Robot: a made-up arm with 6 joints.
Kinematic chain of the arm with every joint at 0, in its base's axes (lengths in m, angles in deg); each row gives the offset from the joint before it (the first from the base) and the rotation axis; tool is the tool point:
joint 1: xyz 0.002 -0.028 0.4 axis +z
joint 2: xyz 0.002 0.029 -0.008 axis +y
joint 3: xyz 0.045 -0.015 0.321 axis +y
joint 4: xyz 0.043 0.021 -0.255 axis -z
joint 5: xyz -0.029 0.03 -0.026 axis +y
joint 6: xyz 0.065 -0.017 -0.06 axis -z
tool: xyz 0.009 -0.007 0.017
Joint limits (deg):
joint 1: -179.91..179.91
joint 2: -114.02..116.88
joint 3: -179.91..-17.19
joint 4: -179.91..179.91
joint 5: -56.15..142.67
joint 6: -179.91..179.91
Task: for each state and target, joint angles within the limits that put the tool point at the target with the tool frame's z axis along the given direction. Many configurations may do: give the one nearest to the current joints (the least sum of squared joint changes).
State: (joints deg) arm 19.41 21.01 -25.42 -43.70 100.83 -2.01
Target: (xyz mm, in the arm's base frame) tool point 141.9 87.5 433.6 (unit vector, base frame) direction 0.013 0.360 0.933
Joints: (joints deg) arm 28.53 -19.61 -17.42 -23.64 50.63 -1.72
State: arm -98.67 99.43 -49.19 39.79 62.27 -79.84
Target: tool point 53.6 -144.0 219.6 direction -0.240 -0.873 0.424
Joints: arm -83.19 54.51 -17.19 39.84 32.25 -41.83
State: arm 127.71 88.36 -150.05 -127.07 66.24 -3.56
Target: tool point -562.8 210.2 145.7 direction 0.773 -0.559 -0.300
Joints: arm 155.30 82.69 -118.97 -168.78 71.83 -2.84
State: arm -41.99 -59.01 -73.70 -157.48 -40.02 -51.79
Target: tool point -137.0 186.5 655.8 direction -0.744 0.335 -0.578
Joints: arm -46.60 -95.70 -71.66 -153.03 -43.19 -51.35
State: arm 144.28 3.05 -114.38 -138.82 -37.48 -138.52
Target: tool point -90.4 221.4 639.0 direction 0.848 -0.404 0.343
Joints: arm 94.73 -5.71 -64.09 -101.07 -55.81 -138.00
